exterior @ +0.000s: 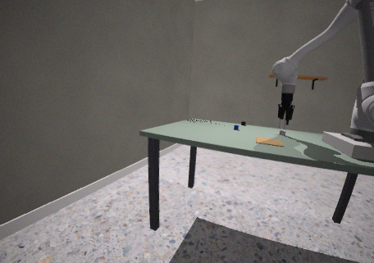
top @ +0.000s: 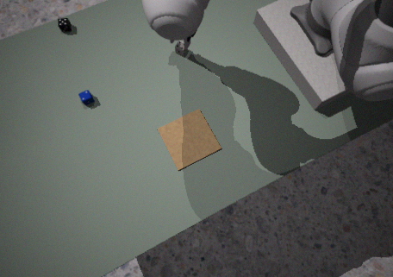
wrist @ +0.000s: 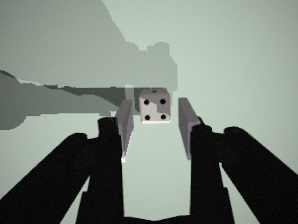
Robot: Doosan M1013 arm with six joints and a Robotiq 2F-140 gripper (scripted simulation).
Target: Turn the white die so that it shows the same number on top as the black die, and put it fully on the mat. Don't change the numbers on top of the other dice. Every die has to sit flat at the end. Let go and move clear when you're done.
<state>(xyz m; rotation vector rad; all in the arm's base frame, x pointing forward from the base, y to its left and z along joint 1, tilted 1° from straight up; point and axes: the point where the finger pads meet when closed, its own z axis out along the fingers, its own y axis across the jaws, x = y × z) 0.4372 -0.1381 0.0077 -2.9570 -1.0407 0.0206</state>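
The white die lies 6 cm below my hand. Round my hand: brown mat 28 cm to the left, 10 cm ahead, 7 cm below; then blue die 33 cm ahead, 6 cm below, 5 cm to the left; then black die 31 cm ahead, 23 cm to the right, 6 cm below.
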